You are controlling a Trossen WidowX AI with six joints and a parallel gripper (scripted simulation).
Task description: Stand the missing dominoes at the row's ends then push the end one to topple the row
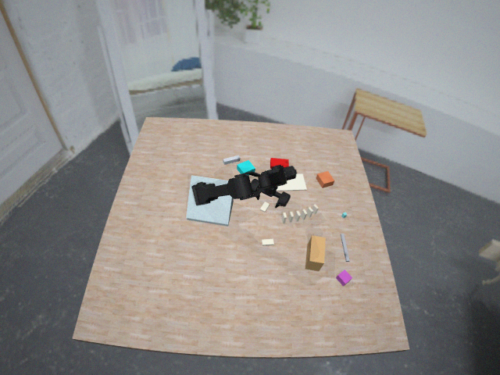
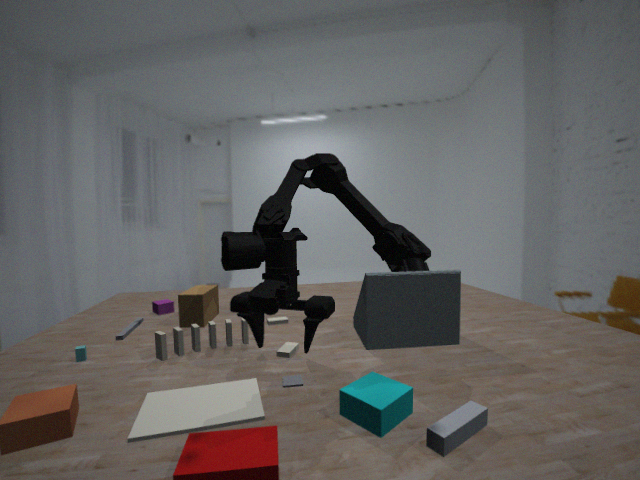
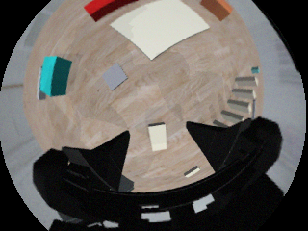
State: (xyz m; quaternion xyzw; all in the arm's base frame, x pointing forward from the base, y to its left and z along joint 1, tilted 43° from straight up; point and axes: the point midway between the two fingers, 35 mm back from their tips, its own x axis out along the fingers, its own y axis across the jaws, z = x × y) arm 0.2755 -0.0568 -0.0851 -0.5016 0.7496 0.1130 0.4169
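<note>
My gripper tip is 100 mm to the right of the small grey tile and 10 mm above it. From my gripper tip the other things lie so: tan box (180 mm ahead, 280 mm to the right, 30 mm above); red block (90 mm ahead, 260 mm to the left); cream plate (130 mm ahead, 140 mm to the left, 10 mm below).
</note>
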